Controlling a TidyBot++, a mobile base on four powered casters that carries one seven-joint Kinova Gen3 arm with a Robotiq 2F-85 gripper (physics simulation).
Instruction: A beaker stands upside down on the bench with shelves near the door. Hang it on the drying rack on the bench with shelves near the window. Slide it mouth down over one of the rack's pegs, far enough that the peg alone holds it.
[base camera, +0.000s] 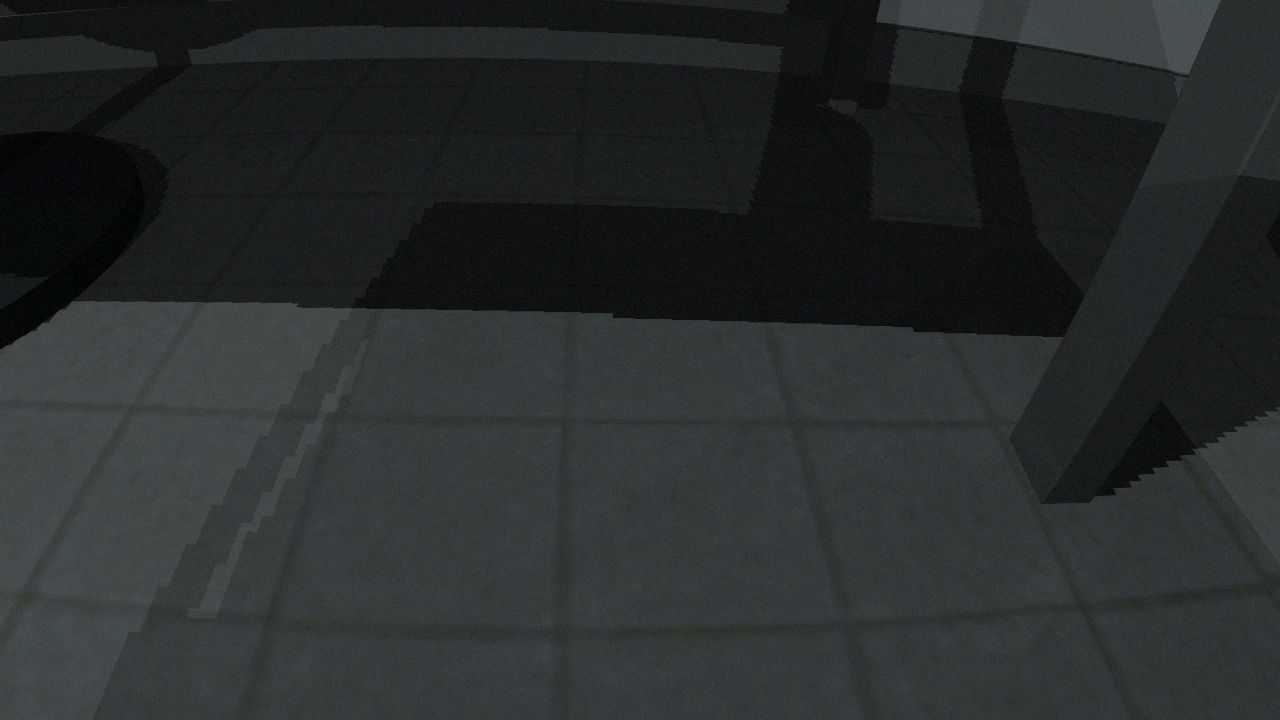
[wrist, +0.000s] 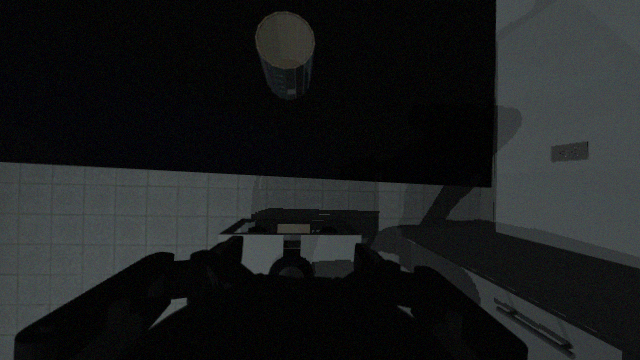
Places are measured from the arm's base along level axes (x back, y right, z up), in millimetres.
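Pixels of known places: gripper, fingertip midpoint: (wrist: 299, 252).
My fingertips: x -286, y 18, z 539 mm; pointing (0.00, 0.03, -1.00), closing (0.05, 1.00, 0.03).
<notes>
Ahead of a thing's pixels: the offset from my fingertips to its top centre. "*": to the spot under its first point. Level surfaces: height alone.
The beaker @[dx -222, dy -24, dz -84 mm] (wrist: 286, 52) stands upside down on the black bench top @[dz -174 mm] (wrist: 150, 115), its pale round bottom facing up, at the upper middle of the wrist view. My gripper (wrist: 299, 252) is open, with nothing between its widely spread fingers. In the wrist view it shows below the bench's edge, over the floor side, apart from the beaker. The beaker does not show in the base camera view. The drying rack does not show in either view.
A grey bench leg @[* dx -126, dy +285, dz -773 mm] (base camera: 1127, 259) stands at the right of the base view. A round black base @[* dx -370, dy -499, dz -906 mm] (base camera: 62, 214) lies on the floor at left. In the wrist view, a wall with an outlet (wrist: 570, 151) and a dark counter (wrist: 550, 275) with drawer handles are at right.
</notes>
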